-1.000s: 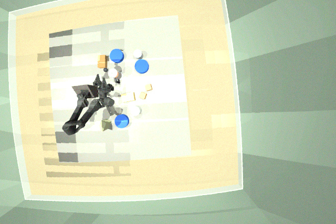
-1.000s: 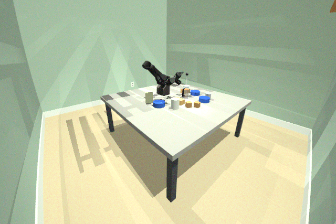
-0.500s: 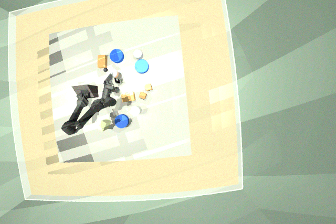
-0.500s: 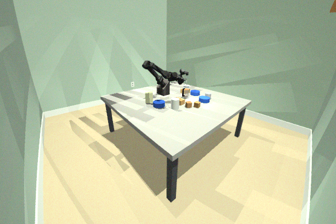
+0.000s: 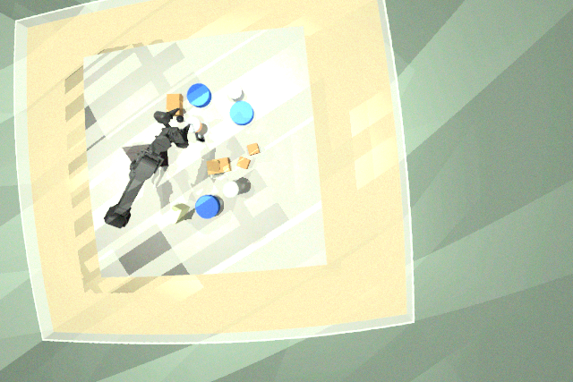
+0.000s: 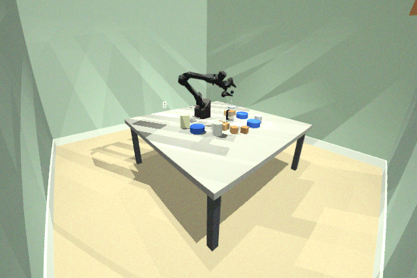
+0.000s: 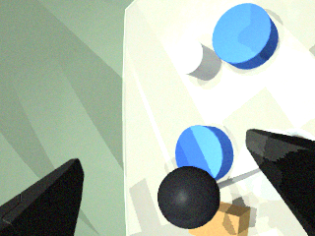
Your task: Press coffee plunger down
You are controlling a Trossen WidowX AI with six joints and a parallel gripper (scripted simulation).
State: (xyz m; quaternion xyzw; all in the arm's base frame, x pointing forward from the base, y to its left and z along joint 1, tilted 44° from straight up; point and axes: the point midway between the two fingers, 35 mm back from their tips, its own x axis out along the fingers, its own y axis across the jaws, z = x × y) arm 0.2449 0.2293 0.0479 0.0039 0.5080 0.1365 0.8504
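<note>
Right now my gripper tip is 20 mm past the coffee press, 30 mm to the left of it and 150 mm above it. Round my gripper tip: white cylinder 140 mm ahead, 320 mm to the right, 240 mm below; pale box 140 mm behind, 440 mm to the right, 230 mm below; grey cylinder 170 mm ahead, 160 mm to the left, 250 mm below.
</note>
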